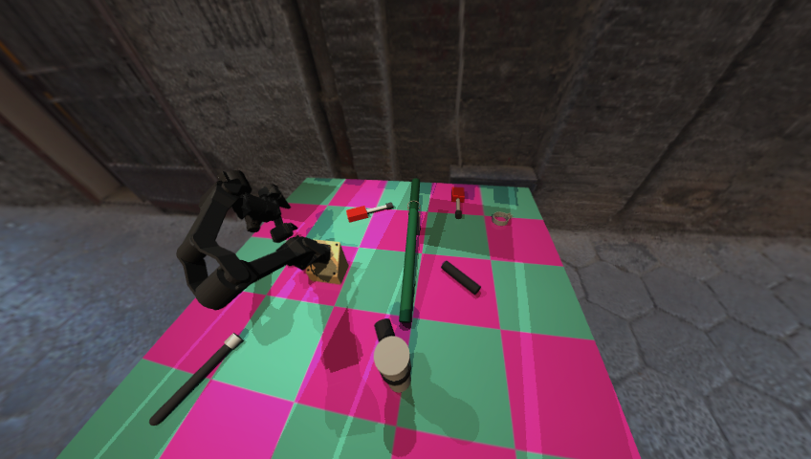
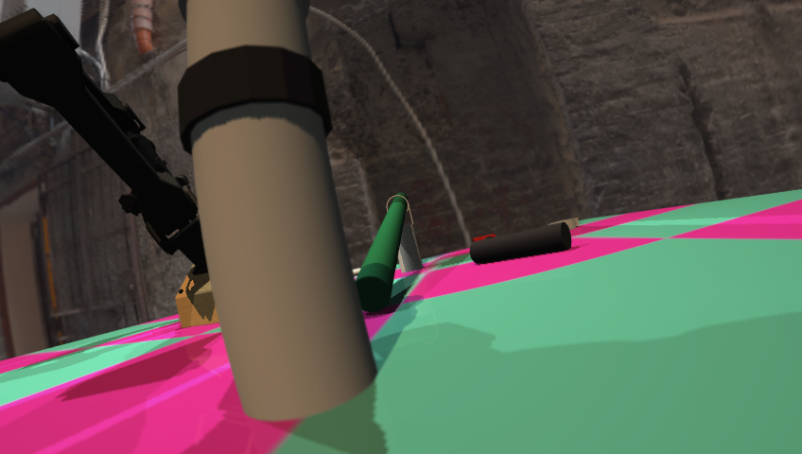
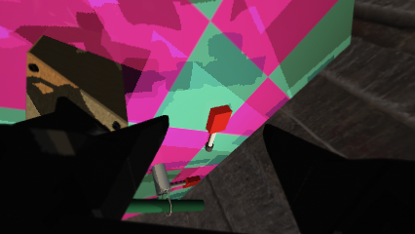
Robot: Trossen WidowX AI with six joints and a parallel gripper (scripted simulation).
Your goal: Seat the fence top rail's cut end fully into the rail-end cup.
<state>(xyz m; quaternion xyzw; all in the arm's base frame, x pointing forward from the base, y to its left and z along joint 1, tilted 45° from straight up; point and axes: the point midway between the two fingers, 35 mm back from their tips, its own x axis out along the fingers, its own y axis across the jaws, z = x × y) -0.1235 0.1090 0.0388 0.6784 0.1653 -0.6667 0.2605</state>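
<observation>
Right now the black brace band is 43 cm ahead of my gripper tip, 32 cm to the right of it and 6 cm below it. The rest, counted from my gripper tip: black cylinder (59 cm ahead, 17 cm below, 3 cm to the right).
</observation>
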